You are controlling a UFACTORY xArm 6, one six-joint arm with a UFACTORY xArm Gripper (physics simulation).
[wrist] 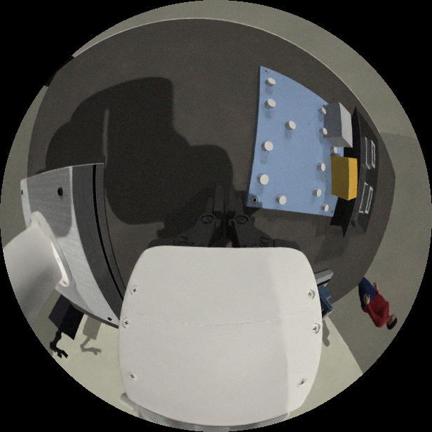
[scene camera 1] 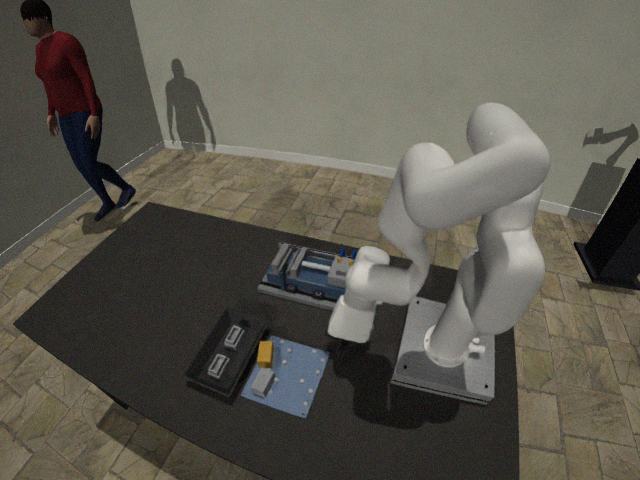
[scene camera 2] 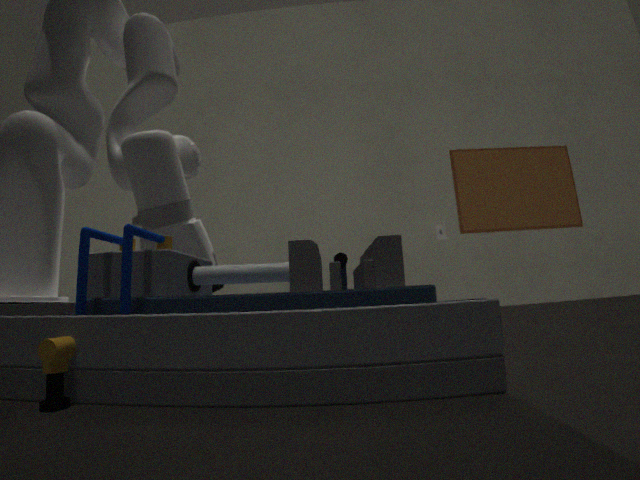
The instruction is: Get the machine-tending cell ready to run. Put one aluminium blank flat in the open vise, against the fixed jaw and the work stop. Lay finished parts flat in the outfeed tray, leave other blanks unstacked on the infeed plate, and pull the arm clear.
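Seen in the pictures: gripper, between the fingertips: (scene camera 1: 338,356); arm's base, origin of its link: (scene camera 1: 446,345) (scene camera 2: 22,304).
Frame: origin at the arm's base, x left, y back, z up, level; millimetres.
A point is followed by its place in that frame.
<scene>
My gripper (scene camera 1: 342,350) @(x 60, y -269, z -45 mm) (wrist: 224,197) is shut and empty, above the table between the infeed plate and the robot base. The blue infeed plate (scene camera 1: 294,379) @(x 150, y -361, z -47 mm) (wrist: 300,145) has white pins. A grey blank (scene camera 1: 263,382) @(x 193, y -423, z -11 mm) (wrist: 338,125) and an orange block (scene camera 1: 265,354) @(x 119, y -445, z -11 mm) (wrist: 344,178) are at its tray-side edge, apart from each other. The dark outfeed tray (scene camera 1: 199,373) @(x 211, y -600, z -41 mm) holds two finished parts with pockets, one (scene camera 1: 234,336) @(x 86, y -549, z -23 mm) behind the other (scene camera 1: 217,365) @(x 181, y -556, z -23 mm). The vise (scene camera 1: 320,286) @(x -128, y -366, z 0 mm) (scene camera 2: 305,266) @(x -237, y -445, z 22 mm) has a gap between its jaws. A small grey piece (scene camera 2: 334,275) @(x -238, y -465, z 15 mm) shows there; I cannot tell whether it is a blank.
The robot base plate (scene camera 1: 444,379) @(x 97, y -2, z -1 mm) (wrist: 82,235) is right of the gripper in scene view 1. Blue hooked bars (scene camera 2: 126,268) @(x -253, y -325, z 24 mm) rise beside the vise's actuator. A yellow-topped black post (scene camera 2: 56,354) @(x -294, y -310, z -25 mm) stands before the vise base. A person (scene camera 1: 69,82) (wrist: 378,307) is beyond the table.
</scene>
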